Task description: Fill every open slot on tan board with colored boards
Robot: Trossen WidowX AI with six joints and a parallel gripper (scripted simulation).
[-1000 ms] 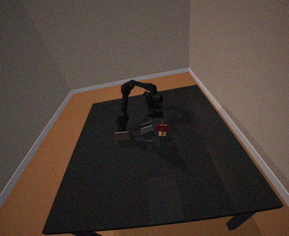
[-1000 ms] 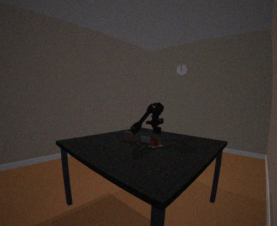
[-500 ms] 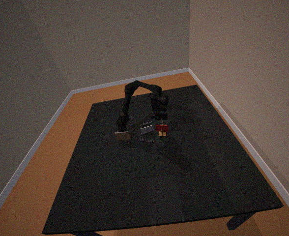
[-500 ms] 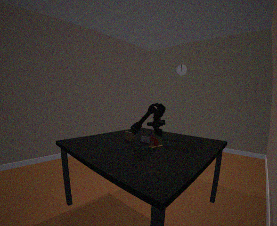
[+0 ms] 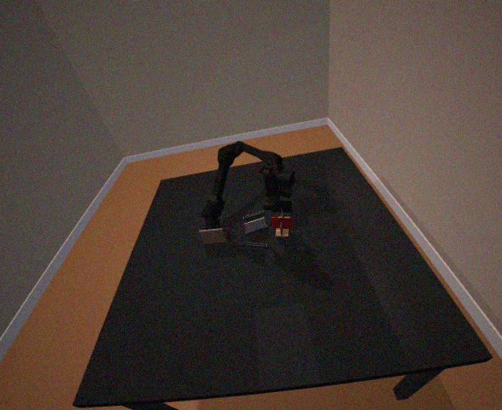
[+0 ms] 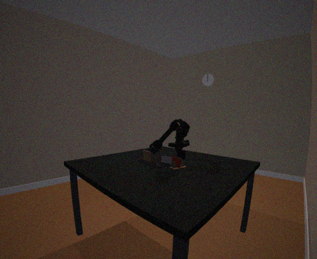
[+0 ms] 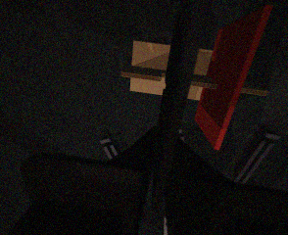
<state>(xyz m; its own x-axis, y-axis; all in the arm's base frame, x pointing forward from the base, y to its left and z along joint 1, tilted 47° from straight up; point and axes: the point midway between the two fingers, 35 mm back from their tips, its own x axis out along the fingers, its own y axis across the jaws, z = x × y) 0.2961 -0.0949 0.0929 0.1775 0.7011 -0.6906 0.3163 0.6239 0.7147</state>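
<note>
Now: gripper tip 20 mm short of the tan board, 30 mm to the left of it and 80 mm above it. The rest, counted from my gripper tip: red board (10 mm ahead, 60 mm to the right, 60 mm below).
</note>
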